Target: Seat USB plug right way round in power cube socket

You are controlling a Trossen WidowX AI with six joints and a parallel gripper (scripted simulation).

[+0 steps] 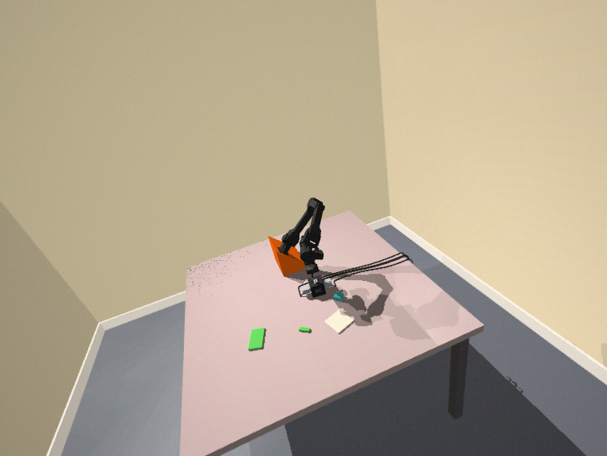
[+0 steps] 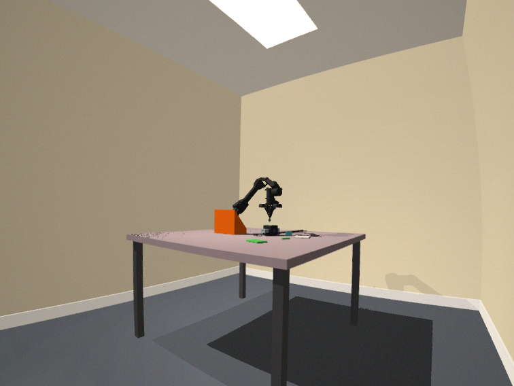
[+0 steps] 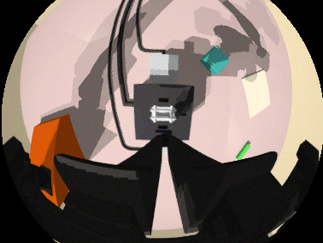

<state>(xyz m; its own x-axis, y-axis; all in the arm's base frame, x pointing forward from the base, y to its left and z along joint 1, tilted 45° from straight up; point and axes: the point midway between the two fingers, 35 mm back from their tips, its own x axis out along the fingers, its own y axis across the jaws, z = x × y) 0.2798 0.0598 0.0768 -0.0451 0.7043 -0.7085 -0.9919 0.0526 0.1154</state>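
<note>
The USB plug lies 1 cm below my gripper tip. From my gripper tip the other things lie so: green card: 37 cm to the right, 16 cm ahead, 13 cm below; teal cube: 12 cm below, 11 cm ahead, 9 cm to the left; cream pad: 25 cm ahead, 13 cm below, 3 cm to the left.
</note>
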